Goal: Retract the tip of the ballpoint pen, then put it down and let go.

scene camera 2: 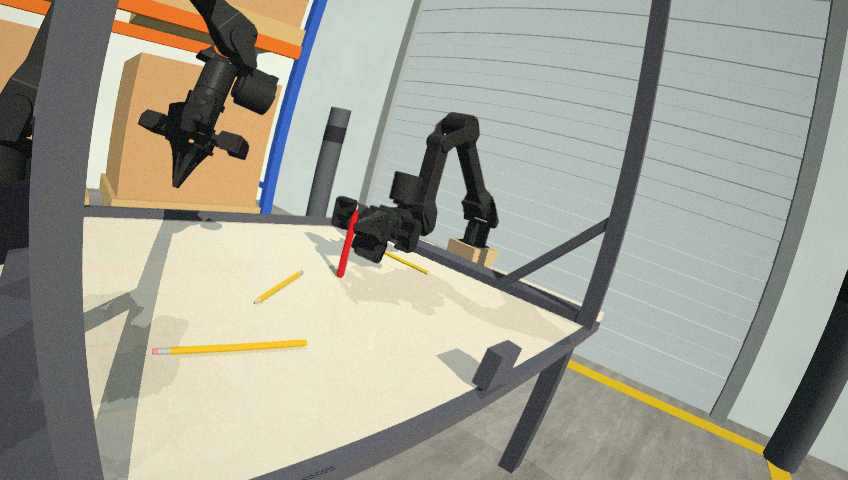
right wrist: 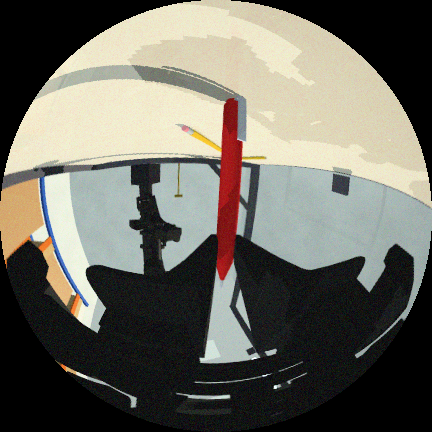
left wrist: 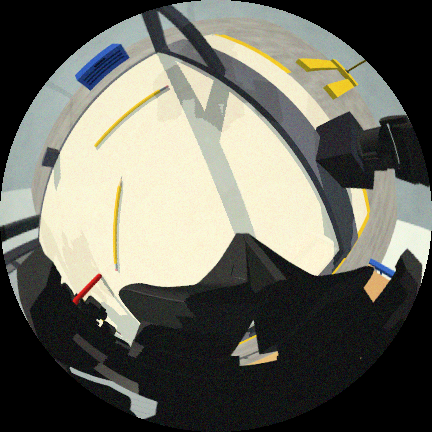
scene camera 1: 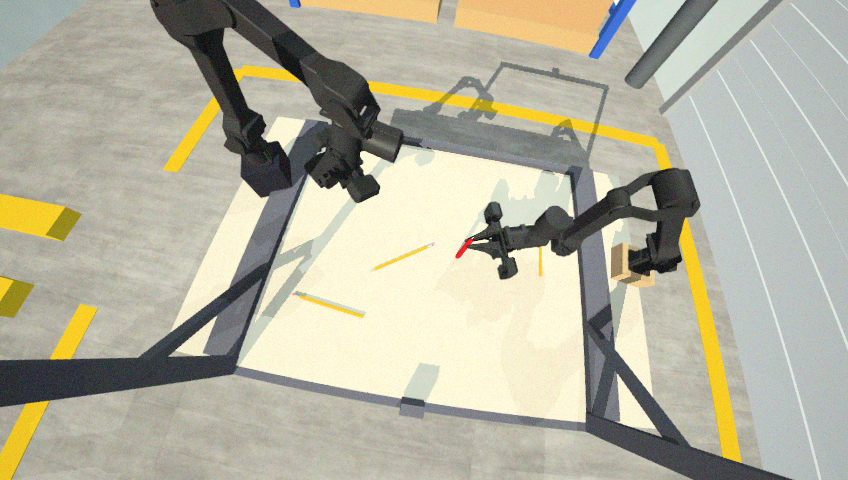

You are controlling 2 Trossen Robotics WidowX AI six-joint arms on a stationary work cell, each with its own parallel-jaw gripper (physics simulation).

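Places are measured from the left arm's base along level axes (x down, y ahead, z right), in millimetres.
Pixels of known places: left gripper, fingertip midpoint: [scene camera 2: 175, 187] [right wrist: 152, 197] [left wrist: 240, 238] [scene camera 1: 344, 187]; right gripper, fingertip midpoint: [scene camera 2: 350, 225] [right wrist: 224, 240] [left wrist: 77, 296] [scene camera 1: 466, 243]; left arm's base at its link origin: [scene camera 2: 4, 179] [left wrist: 364, 149] [scene camera 1: 259, 157]; right arm's base at its link origin: [scene camera 2: 474, 244] [scene camera 1: 638, 263].
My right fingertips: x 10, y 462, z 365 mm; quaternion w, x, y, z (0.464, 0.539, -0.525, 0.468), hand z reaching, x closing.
Note:
For each thing: its top centre in the pictures, then the offset to it from my right fingertips. Level surfaces: height alone.
- red ballpoint pen at its top centre: [right wrist: 221, 282] [scene camera 2: 357, 204] [scene camera 1: 471, 237] [left wrist: 68, 306] dx -38, dy +4, dz +1 mm
- cream table top at its surface level: dx +97 mm
- small grey block at its top centre: [scene camera 2: 504, 346] [scene camera 1: 412, 410] [right wrist: 339, 193] [left wrist: 43, 156] dx +39, dy -213, dz +310 mm
The red ballpoint pen [scene camera 1: 464, 249] [scene camera 2: 346, 245] [left wrist: 87, 287] [right wrist: 228, 189] is held nearly upright, with its lower, clip end resting on the cream table top [scene camera 1: 451, 343] [scene camera 2: 374, 381]. My right gripper [scene camera 1: 472, 240] [scene camera 2: 356, 220] [right wrist: 224, 240] is shut on the pen near its upper, pointed end. In the right wrist view a small grey tip shows at that end. My left gripper [scene camera 1: 322, 169] [left wrist: 240, 238] is shut and empty, high above the table's far left corner, far from the pen.
Three yellow pencils lie on the table: one in the middle [scene camera 1: 403, 256] [scene camera 2: 278, 287], one at the front left [scene camera 1: 329, 305] [scene camera 2: 246, 346], one under the right arm [scene camera 1: 540, 262] [scene camera 2: 407, 263]. A small grey block [scene camera 1: 413, 405] [scene camera 2: 495, 364] sits on the front rim. Dark frame posts [scene camera 2: 632, 157] surround the table.

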